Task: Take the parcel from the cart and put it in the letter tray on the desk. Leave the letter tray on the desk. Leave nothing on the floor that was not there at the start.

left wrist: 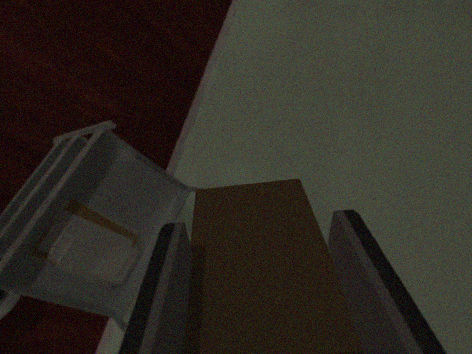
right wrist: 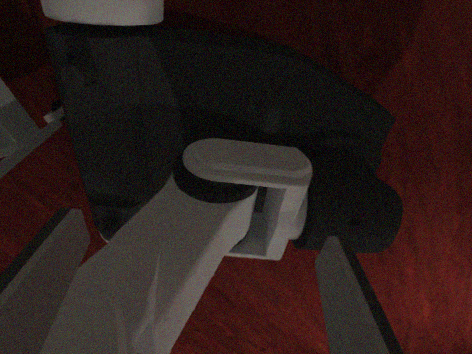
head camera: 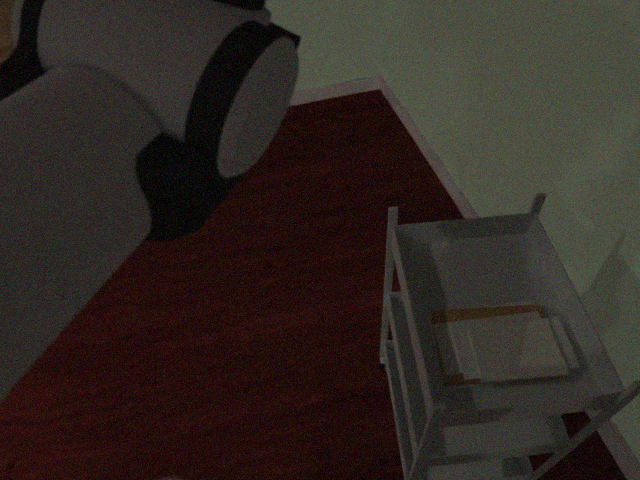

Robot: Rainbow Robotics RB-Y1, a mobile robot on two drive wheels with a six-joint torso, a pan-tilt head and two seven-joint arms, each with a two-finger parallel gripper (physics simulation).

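Frame: origin at the robot's base, x ahead, y left, z up, level; metres.
Seen in the pictures: left gripper, fingertip midpoint: (left wrist: 258,232); right gripper, fingertip midpoint: (right wrist: 206,238).
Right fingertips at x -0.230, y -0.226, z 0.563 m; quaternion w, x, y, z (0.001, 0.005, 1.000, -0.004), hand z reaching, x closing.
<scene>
Offsets run from my right fingertips to a thing's top centre. "*": to the spot under its first point. Level surfaces: height alone.
The brown parcel @[0.597 m ahead, 0.356 m left, 0.902 m up] (left wrist: 260,265) is between the fingers of my left gripper (left wrist: 258,232), which is shut on it, in the left wrist view. The parcel and the left gripper do not show in the head view. The grey cart (head camera: 413,330) (left wrist: 150,162) stands at the lower right of the head view and at the left of the left wrist view, away from the parcel. My right gripper (right wrist: 206,238) is open and empty, its fingers wide apart over the robot's own base and leg. The letter tray and the desk do not show in these views.
In the cart's top tray lie flat pale items @[0.587 m ahead, 0.103 m left, 0.124 m up] (head camera: 509,346) (left wrist: 95,255) with an orange-brown strip @[* 0.661 m ahead, 0.164 m left, 0.109 m up] (head camera: 488,313) (left wrist: 102,220). A pale green wall (head camera: 465,77) (left wrist: 350,100) runs behind the cart. Dark red floor @[0.563 m down] (head camera: 289,310) (left wrist: 100,60) lies beside it. My left arm (head camera: 77,180) covers the head view's left side.
</scene>
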